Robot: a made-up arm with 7 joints.
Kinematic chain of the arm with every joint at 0, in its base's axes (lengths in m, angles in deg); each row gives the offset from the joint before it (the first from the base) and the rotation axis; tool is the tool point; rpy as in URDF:
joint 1: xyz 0 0 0.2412 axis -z
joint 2: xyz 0 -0.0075 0.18 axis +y
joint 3: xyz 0 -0.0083 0.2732 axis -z
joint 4: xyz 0 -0.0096 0.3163 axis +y
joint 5: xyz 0 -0.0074 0.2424 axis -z
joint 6: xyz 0 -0.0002 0.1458 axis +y
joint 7: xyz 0 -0.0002 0.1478 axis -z
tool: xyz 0 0 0 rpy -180 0 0
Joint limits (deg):
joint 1: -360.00..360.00
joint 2: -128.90..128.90
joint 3: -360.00..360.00
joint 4: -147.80..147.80
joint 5: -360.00..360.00
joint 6: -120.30..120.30
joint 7: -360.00..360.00
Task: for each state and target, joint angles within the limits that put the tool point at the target. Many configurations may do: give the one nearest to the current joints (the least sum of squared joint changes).
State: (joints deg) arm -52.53 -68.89 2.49 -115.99 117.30 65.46 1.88
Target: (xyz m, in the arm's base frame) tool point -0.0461 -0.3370 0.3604
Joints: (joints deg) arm -53.60 -55.58 -3.32 -138.80 123.42 72.08 1.88
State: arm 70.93 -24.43 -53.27 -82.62 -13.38 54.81 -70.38
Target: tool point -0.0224 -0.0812 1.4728
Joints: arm 60.89 7.70 -43.46 -26.61 -18.35 64.56 -70.38
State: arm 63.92 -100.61 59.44 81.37 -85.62 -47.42 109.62
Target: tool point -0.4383 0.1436 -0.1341
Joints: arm 76.34 -128.34 108.45 96.85 -90.15 -65.16 109.62
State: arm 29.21 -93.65 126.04 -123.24 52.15 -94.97 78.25
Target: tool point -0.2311 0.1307 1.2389
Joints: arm 17.51 -47.26 155.14 -63.73 71.80 -69.04 78.25
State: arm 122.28 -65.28 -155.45 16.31 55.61 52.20 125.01
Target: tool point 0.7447 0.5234 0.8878
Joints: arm 131.72 -53.56 -151.31 22.03 55.80 60.36 125.01
